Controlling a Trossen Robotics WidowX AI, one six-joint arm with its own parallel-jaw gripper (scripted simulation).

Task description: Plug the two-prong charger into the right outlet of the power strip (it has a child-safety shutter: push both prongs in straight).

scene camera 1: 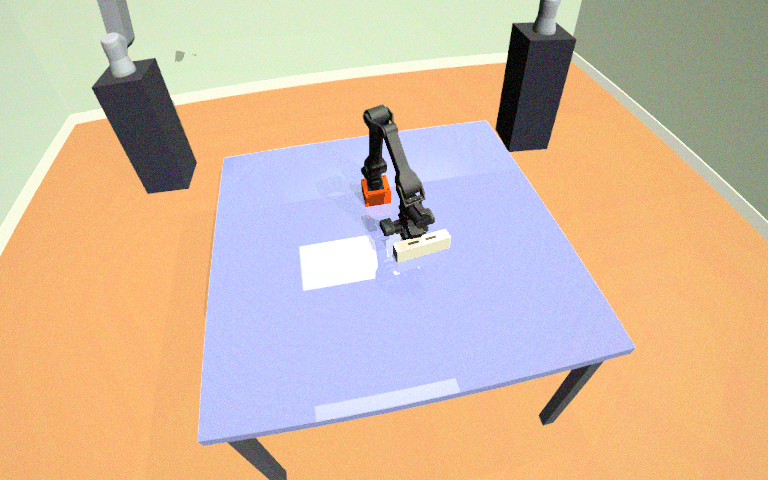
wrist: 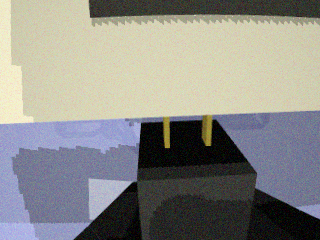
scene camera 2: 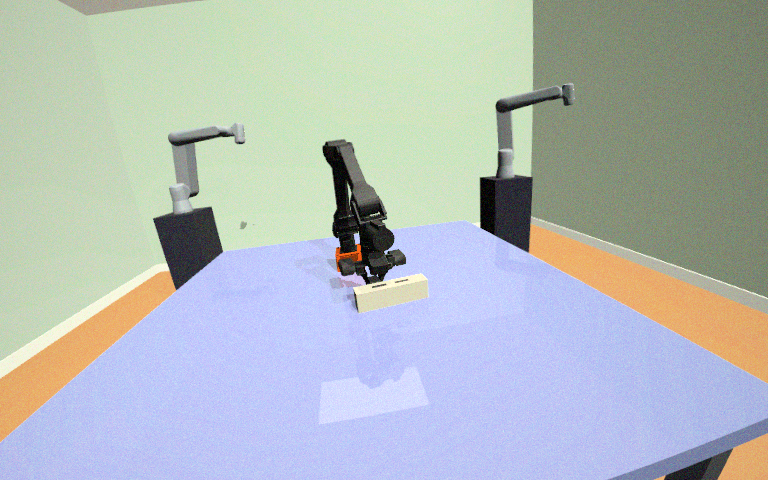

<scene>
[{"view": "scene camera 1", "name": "my gripper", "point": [406, 236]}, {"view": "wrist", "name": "my gripper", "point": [182, 189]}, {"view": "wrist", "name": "black two-prong charger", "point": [190, 172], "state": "held by my gripper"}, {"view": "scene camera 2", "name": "my gripper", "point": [374, 288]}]
</scene>
